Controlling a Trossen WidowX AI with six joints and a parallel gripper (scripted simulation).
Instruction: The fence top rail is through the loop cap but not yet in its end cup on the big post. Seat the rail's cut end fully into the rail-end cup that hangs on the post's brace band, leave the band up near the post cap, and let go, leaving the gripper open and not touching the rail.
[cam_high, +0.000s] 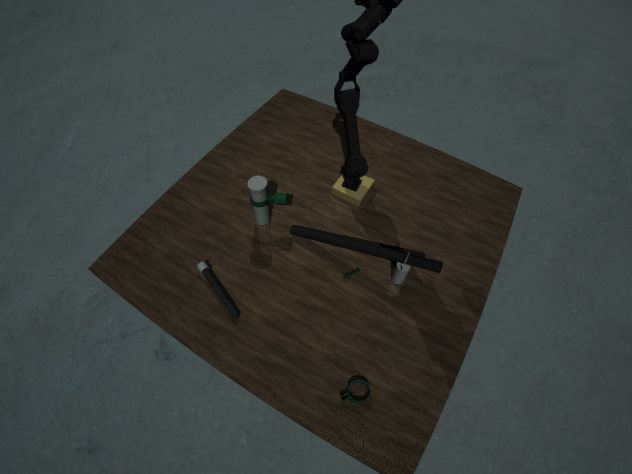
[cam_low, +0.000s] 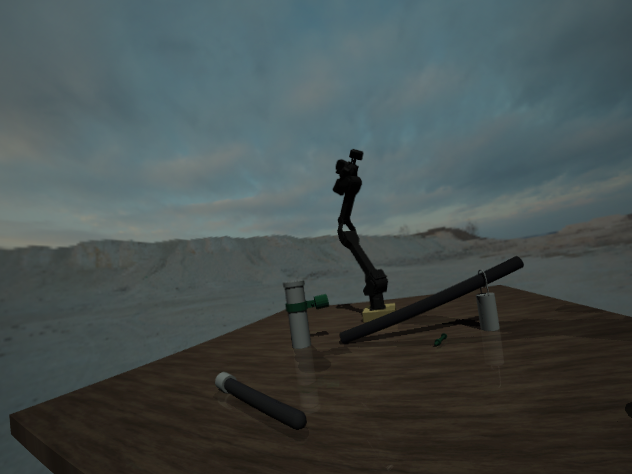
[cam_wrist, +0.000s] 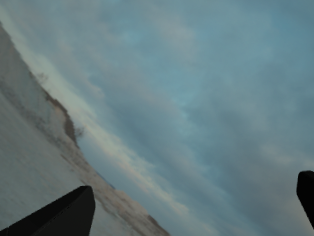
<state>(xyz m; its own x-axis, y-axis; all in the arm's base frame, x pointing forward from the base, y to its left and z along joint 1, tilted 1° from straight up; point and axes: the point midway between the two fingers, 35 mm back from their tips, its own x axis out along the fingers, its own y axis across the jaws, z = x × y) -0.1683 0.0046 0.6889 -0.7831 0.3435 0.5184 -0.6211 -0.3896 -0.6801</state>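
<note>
My gripper tip is 440 mm short of the green rail-end cup, 200 mm to the left of it and 620 mm above it. From my gripper tip the other things lie so: small green bolt (530 mm ahead, 140 mm to the left, 740 mm below); then small post (480 mm ahead, 290 mm to the left, 650 mm below).
</note>
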